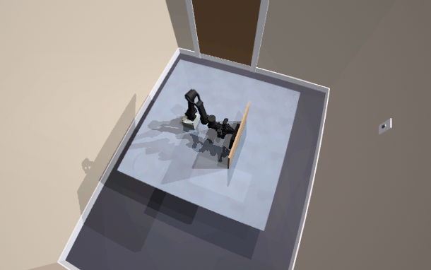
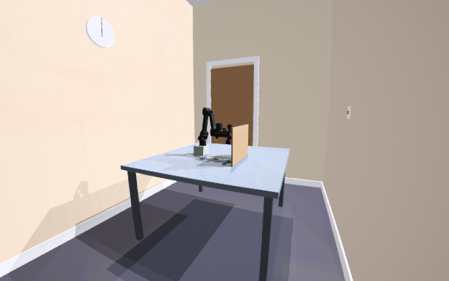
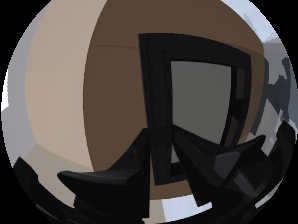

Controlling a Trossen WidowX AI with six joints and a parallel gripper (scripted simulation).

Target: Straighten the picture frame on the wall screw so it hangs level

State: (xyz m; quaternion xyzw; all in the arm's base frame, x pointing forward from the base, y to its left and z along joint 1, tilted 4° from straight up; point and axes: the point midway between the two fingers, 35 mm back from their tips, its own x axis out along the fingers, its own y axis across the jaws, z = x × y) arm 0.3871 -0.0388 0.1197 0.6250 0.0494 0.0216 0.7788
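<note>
Right now my gripper tip is 5 cm above the picture frame, 1 cm to the left of it and 1 cm short of it. From my gripper tip the other things lie so: tan wall panel (7 cm below, 2 cm ahead, 1 cm to the left).
</note>
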